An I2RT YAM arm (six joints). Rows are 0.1 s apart.
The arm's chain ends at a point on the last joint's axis. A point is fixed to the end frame.
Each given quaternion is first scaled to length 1.
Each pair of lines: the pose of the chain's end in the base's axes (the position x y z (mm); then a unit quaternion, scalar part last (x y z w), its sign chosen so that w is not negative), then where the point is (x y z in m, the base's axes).
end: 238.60 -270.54 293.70 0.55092 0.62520 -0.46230 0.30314
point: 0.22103 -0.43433 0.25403
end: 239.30 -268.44 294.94 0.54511 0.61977 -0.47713 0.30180
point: 0.21951 -0.43302 0.25985
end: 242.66 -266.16 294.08 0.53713 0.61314 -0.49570 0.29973
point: 0.22028 -0.43154 0.26481
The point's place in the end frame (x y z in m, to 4 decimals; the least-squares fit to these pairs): -0.0280 -0.0017 0.1671
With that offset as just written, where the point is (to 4 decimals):
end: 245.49 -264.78 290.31 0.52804 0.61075 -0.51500 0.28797
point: 0.2195 -0.4303 0.2652
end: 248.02 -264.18 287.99 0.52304 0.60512 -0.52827 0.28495
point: 0.2198 -0.4299 0.2670
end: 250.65 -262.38 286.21 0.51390 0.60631 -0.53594 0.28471
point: 0.2234 -0.4286 0.2679
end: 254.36 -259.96 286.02 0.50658 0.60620 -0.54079 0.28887
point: 0.2287 -0.4267 0.2703
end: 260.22 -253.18 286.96 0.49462 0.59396 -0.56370 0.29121
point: 0.2328 -0.4203 0.2803
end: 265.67 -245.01 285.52 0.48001 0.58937 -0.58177 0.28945
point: 0.2382 -0.4122 0.2854
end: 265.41 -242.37 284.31 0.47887 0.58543 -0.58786 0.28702
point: 0.2365 -0.4093 0.2861
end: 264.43 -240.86 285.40 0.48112 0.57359 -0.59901 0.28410
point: 0.2316 -0.4070 0.2912
